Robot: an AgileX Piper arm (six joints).
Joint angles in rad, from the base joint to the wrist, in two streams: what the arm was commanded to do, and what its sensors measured. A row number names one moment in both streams.
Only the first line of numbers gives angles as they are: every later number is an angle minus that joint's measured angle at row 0.
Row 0, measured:
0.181, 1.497, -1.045, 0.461, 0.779, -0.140
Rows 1 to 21, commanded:
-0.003, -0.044, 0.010, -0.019, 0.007, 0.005
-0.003, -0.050, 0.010, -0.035, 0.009, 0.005
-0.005, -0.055, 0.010, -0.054, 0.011, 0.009
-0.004, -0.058, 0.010, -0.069, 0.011, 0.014
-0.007, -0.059, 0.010, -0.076, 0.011, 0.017
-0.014, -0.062, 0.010, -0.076, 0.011, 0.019
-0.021, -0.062, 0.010, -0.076, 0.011, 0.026
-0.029, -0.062, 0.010, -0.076, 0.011, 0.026
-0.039, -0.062, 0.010, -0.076, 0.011, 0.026
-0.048, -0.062, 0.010, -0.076, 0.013, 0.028
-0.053, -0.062, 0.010, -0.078, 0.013, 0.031
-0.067, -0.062, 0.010, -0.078, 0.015, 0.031
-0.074, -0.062, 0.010, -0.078, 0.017, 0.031
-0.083, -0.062, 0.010, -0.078, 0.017, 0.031
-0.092, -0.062, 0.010, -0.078, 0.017, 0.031
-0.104, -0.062, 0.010, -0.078, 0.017, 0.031
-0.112, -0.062, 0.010, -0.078, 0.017, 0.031
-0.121, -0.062, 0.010, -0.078, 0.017, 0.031
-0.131, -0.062, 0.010, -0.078, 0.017, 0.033
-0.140, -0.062, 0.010, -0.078, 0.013, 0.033
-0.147, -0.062, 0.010, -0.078, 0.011, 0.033
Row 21, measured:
-0.112, -0.049, 0.009, -0.101, 0.025, 0.021
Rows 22 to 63, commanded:
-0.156, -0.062, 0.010, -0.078, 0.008, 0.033
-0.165, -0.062, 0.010, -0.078, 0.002, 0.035
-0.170, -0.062, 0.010, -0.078, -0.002, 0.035
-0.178, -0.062, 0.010, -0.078, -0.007, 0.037
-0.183, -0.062, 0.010, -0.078, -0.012, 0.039
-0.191, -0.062, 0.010, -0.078, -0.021, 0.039
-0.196, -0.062, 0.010, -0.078, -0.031, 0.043
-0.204, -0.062, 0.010, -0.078, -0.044, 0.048
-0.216, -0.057, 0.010, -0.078, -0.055, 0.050
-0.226, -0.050, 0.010, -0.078, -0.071, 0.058
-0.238, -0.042, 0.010, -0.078, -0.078, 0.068
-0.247, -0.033, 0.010, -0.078, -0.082, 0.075
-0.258, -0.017, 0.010, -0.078, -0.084, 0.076
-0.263, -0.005, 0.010, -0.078, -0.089, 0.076
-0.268, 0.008, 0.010, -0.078, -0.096, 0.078
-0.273, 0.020, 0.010, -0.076, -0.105, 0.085
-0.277, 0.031, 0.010, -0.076, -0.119, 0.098
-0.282, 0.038, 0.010, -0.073, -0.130, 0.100
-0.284, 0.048, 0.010, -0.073, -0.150, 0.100
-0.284, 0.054, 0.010, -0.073, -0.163, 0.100
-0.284, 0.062, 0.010, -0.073, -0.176, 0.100
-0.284, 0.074, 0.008, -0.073, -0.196, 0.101
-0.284, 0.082, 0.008, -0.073, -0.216, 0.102
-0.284, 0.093, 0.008, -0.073, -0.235, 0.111
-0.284, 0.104, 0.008, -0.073, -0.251, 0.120
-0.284, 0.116, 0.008, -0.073, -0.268, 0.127
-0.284, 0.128, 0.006, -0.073, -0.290, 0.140
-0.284, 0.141, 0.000, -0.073, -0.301, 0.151
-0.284, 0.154, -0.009, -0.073, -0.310, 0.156
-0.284, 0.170, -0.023, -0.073, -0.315, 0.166
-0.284, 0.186, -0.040, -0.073, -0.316, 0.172
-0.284, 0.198, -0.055, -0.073, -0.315, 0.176
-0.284, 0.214, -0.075, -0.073, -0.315, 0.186
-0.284, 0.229, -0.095, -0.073, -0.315, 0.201
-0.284, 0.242, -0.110, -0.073, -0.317, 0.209
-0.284, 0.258, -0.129, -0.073, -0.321, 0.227
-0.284, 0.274, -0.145, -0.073, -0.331, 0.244
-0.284, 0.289, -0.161, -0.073, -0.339, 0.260
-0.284, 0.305, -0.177, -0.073, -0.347, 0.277
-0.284, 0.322, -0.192, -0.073, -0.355, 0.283
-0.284, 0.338, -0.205, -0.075, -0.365, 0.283
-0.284, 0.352, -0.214, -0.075, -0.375, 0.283
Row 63, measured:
-0.278, 0.307, -0.160, -0.101, -0.314, 0.248
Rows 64 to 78, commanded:
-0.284, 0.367, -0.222, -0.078, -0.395, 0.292
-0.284, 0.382, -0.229, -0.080, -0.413, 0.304
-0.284, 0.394, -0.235, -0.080, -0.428, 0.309
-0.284, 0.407, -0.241, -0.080, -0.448, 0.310
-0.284, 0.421, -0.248, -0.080, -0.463, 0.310
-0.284, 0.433, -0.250, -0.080, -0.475, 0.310
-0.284, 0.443, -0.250, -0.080, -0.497, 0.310
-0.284, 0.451, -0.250, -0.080, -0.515, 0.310
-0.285, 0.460, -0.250, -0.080, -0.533, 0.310
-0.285, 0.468, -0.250, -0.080, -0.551, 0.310
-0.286, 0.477, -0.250, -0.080, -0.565, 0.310
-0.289, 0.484, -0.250, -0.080, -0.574, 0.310
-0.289, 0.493, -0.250, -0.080, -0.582, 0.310
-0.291, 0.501, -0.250, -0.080, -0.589, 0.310
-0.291, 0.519, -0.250, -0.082, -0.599, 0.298
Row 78, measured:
-0.280, 0.492, -0.237, -0.099, -0.524, 0.296
